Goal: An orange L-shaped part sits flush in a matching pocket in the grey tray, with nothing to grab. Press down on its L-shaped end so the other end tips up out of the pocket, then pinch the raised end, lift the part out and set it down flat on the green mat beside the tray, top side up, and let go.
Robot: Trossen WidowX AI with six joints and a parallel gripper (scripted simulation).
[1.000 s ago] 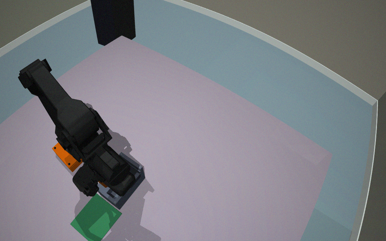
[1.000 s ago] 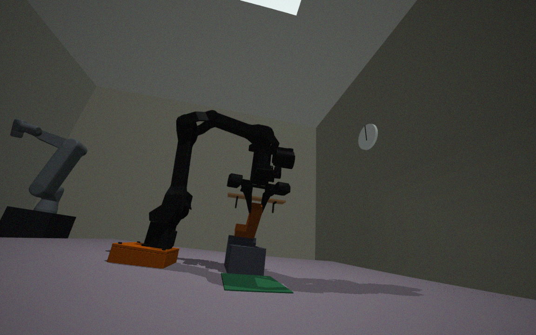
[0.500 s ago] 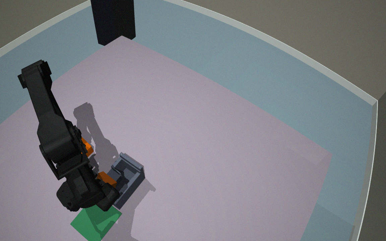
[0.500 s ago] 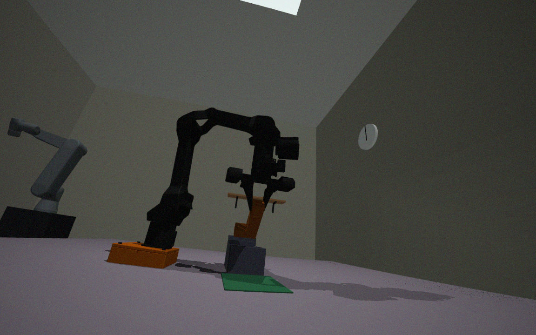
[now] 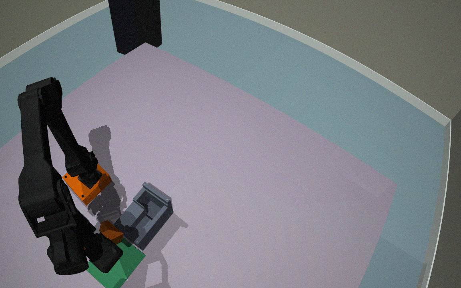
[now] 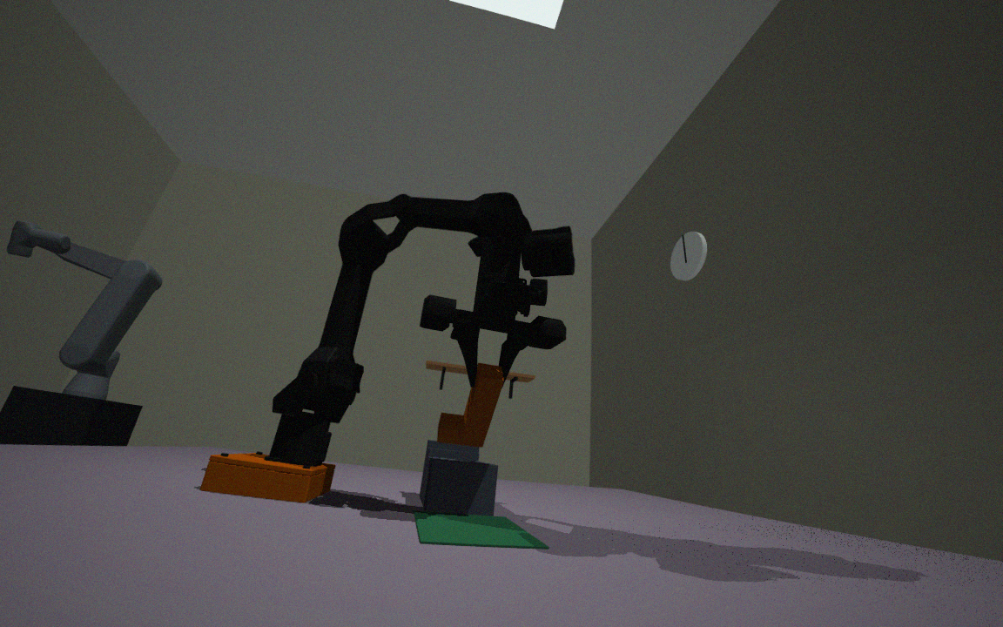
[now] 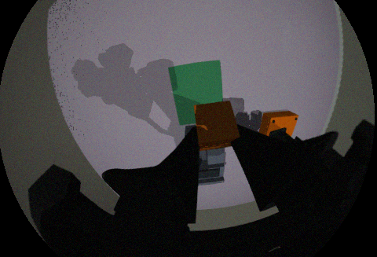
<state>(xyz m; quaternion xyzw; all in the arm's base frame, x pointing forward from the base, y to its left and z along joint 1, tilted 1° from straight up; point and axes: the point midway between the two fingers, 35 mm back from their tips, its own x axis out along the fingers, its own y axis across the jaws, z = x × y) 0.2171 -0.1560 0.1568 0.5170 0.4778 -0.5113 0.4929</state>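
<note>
Right now the green mat is 17 cm below my gripper tip. Also, from my gripper tip: orange L-shaped part 1 cm behind, 3 cm to the left, 3 cm below.
</note>
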